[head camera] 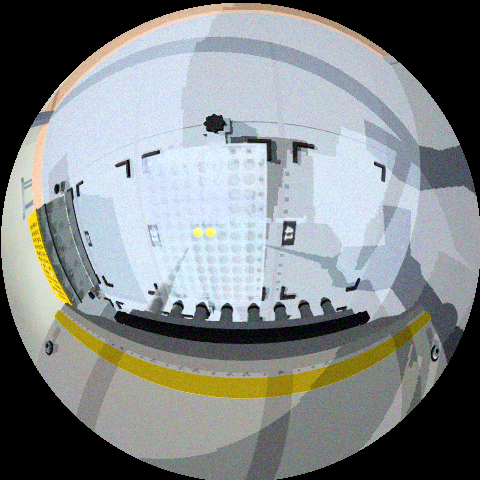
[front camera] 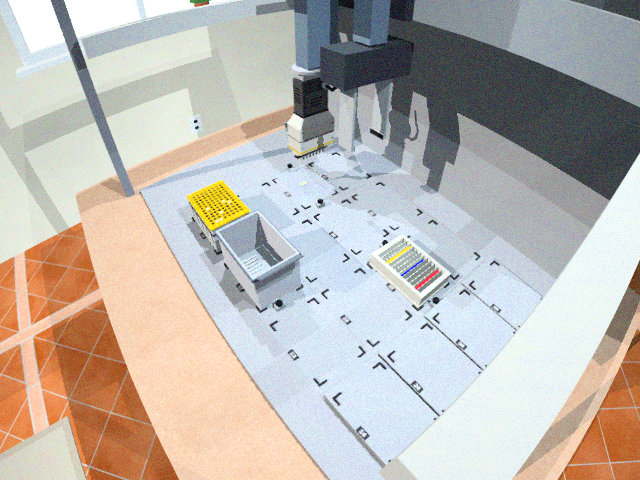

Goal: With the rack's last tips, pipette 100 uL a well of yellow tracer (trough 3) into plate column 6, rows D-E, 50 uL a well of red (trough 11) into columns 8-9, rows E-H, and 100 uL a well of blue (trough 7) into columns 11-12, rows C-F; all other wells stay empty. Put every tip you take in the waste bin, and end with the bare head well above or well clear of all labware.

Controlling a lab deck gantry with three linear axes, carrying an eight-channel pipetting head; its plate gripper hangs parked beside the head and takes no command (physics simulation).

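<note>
The pipetting head [front camera: 311,129] [head camera: 242,335] is over the clear plate [front camera: 311,191] [head camera: 265,192] at the back left. One pale tip [head camera: 161,296] is on its leftmost channel in the head view, its thin end over the plate; several other channels are bare. Two neighbouring wells [head camera: 198,232] [head camera: 210,232] hold yellow. The parked gripper [front camera: 362,140] hangs beside the head, fingers apart and empty. The yellow tip rack [front camera: 218,204] [head camera: 46,260] shows a few white tips. The trough rack [front camera: 396,283] holds yellow [front camera: 399,254], blue [front camera: 412,267] and red [front camera: 427,279] strips.
The grey waste bin [front camera: 281,281] [head camera: 62,240] stands high-walled in front of the tip rack, close to it. Black knobs [front camera: 279,303] [head camera: 214,123] stand on the deck near the labware. A grey post [front camera: 100,113] rises at the left bench corner.
</note>
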